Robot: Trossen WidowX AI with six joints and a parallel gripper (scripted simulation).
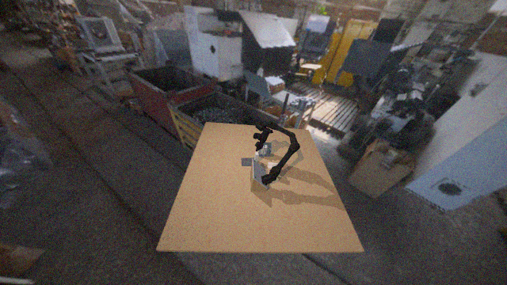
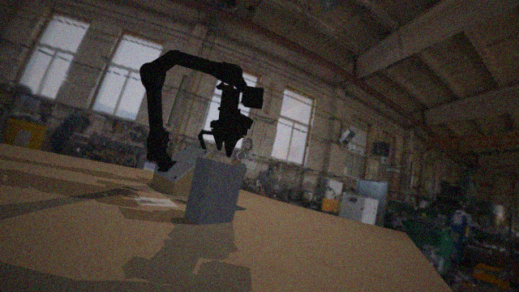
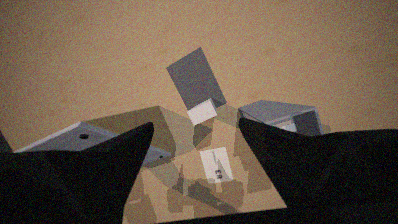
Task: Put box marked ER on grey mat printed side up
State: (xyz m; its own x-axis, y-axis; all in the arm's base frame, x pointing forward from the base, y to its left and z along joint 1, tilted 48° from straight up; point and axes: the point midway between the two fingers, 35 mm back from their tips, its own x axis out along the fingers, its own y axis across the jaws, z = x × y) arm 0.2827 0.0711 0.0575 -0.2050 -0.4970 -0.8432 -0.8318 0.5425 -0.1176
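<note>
Right now my gripper tip is 6 cm to the right of the grey mat and 18 cm above it. Round my gripper tip: paper (6 cm behind, 16 cm to the right, 18 cm below).
</note>
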